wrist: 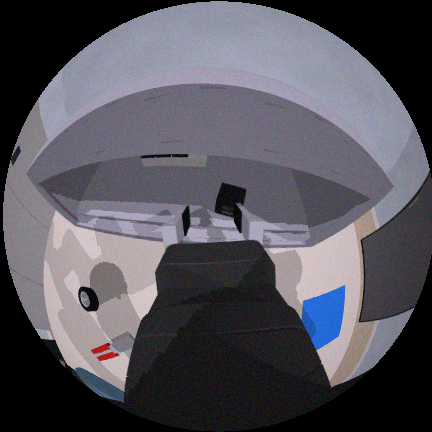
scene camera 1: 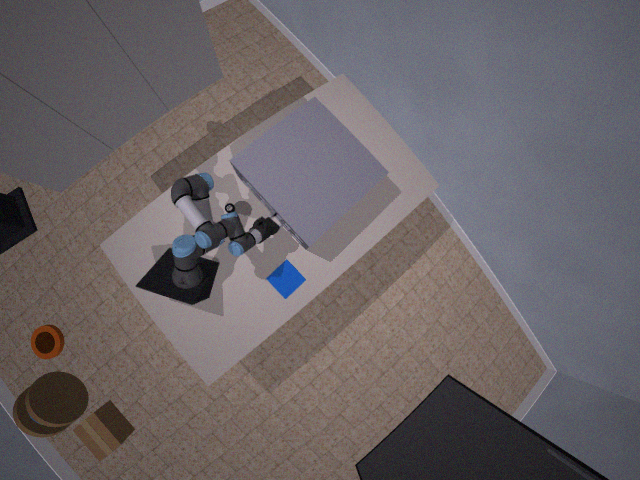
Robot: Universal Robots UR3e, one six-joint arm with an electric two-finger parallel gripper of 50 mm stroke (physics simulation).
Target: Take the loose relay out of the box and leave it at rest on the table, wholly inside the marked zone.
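Places are measured from the arm's base along level axes (x down, y left, z ahead), in centimetres.
Pixels of known places: gripper, between the fingertips: (wrist: 211, 213); arm's base, origin of its link: (scene camera 1: 187, 277).
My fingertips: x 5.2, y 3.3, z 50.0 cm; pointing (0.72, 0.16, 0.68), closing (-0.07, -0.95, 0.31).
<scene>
Ahead of a thing's pixels: the offset from my fingertips to its top centre. "spot": to the spot under its first point. Level surfaces: height alone.
The box {dy +11.0, dx -13.7, dz +21.5 cm} (scene camera 1: 310, 165) (wrist: 210, 117) is a large grey enclosure on the table, its open side facing the arm. The loose relay {dy -1.7, dx +0.4, dz +4.4 cm} (wrist: 231, 199) is a small black block inside the box, seen in the wrist view just beyond the right fingertip and partly covered by it. It is hidden under the box's top in the scene view. My gripper (scene camera 1: 277, 219) (wrist: 211, 213) is open and empty, at the open side of the box, its fingertips at or just past the lower edge. The marked zone {dy -26.8, dx +6.5, dz -13.6 cm} (scene camera 1: 290, 281) (wrist: 330, 316) is a blue square on the table, outside the box.
A pale strip {spot: dy +9.1, dx +2.6, dz +9.5 cm} (wrist: 175, 161) with a black upper edge is inside the box, toward the back. A round black object {dy +17.6, dx +4.7, dz -20.1 cm} (scene camera 1: 229, 207) (wrist: 88, 299) is on the table {dx +6.6 cm} (scene camera 1: 206, 351) beside the arm. A red-handled tool {dy +11.2, dx +5.5, dz -28.5 cm} (wrist: 104, 351) lies near it. The box's walls and top surround the opening.
</scene>
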